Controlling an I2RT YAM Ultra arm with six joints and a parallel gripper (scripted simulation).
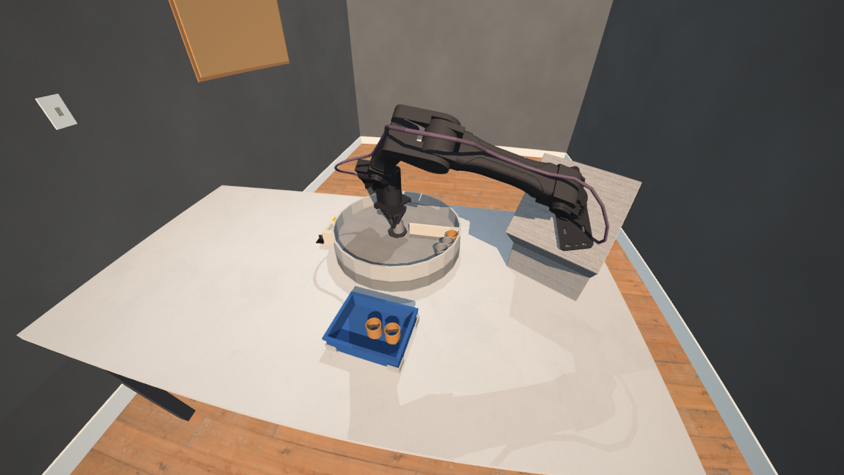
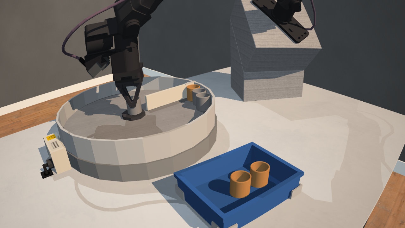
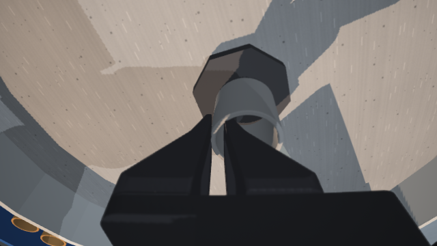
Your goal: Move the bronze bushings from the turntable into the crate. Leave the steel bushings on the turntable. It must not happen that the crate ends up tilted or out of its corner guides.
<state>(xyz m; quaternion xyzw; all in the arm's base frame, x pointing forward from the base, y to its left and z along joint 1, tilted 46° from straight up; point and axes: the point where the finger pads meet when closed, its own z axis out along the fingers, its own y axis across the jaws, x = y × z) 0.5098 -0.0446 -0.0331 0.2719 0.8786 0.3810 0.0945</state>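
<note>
Now: the round turntable 40 mm below my hand and 20 mm to the right of it. The rest, counted from my hand: blue crate (330 mm to the left, 70 mm below, 70 mm behind).
</note>
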